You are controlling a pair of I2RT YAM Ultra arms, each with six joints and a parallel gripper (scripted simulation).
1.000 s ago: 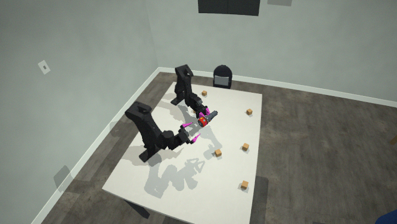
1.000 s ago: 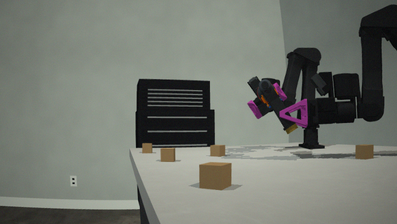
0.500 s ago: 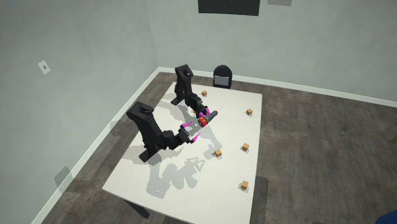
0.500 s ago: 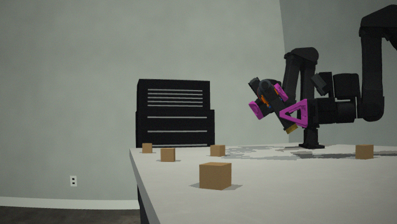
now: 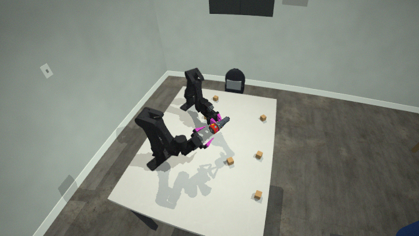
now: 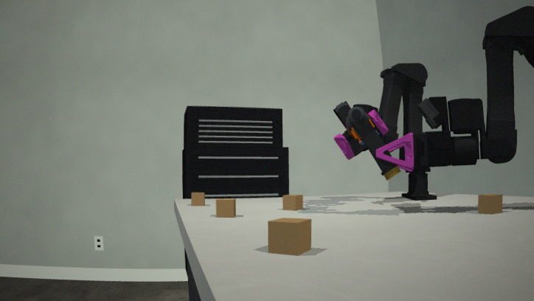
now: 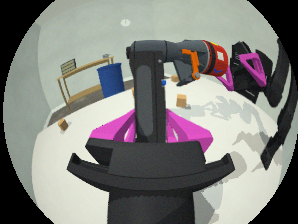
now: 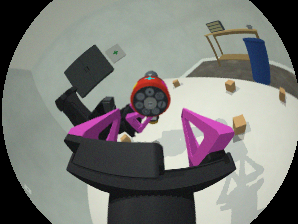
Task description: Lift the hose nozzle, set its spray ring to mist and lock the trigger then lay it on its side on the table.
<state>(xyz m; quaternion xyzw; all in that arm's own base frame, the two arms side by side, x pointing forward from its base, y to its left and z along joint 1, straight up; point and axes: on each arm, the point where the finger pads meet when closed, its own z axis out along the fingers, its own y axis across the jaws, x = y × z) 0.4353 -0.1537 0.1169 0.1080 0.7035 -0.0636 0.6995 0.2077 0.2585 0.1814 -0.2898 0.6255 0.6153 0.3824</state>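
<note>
Right now the red spray ring is 30 mm ahead of my right hand, 30 mm to the left of it and 10 mm above it.
</note>
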